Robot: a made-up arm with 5 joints. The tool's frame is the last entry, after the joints.
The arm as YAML. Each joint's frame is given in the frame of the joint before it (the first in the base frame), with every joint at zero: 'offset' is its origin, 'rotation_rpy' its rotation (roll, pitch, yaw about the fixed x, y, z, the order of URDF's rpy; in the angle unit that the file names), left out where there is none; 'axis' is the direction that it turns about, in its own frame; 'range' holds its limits. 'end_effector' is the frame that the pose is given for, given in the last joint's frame.
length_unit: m
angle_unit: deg
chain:
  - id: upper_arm
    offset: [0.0, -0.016, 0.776]
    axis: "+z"
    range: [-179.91, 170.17]
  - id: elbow
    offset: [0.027, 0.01, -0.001]
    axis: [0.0, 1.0, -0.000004]
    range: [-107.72, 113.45]
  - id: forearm
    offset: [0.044, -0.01, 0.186]
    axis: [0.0, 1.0, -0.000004]
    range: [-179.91, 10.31]
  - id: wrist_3
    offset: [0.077, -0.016, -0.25]
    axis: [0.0, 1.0, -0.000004]
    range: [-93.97, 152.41]
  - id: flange
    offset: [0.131, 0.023, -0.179]
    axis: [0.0, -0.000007, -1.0]
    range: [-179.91, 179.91]
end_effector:
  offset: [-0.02, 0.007, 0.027]
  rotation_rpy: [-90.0, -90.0, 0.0]
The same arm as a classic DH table. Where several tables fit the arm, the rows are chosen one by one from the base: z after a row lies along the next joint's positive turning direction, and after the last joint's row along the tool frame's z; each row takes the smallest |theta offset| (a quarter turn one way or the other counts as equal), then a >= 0, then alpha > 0; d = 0 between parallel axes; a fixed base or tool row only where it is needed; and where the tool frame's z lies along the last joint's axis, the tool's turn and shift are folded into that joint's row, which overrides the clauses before.
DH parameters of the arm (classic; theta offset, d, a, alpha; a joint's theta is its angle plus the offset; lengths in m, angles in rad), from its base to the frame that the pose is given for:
base (fixed): -1.5708 0 0.016 0
upper_arm: 1.5708 0.775 0.027 -1.5708
elbow: -1.3385 0 0.1911 0
forearm: -0.5311 0 -0.2616 0
wrist_3: -1.272 0.007 -0.131 1.5708
flange: 0 0.152 0.02 -1.5708
tool (fixed): 1.5708 0.007 0 0
Joint limits (rad, base to tool): -3.14..2.97 -1.8801..1.9801 -3.14..0.1799 -1.6401..2.6601 -3.14..3.14

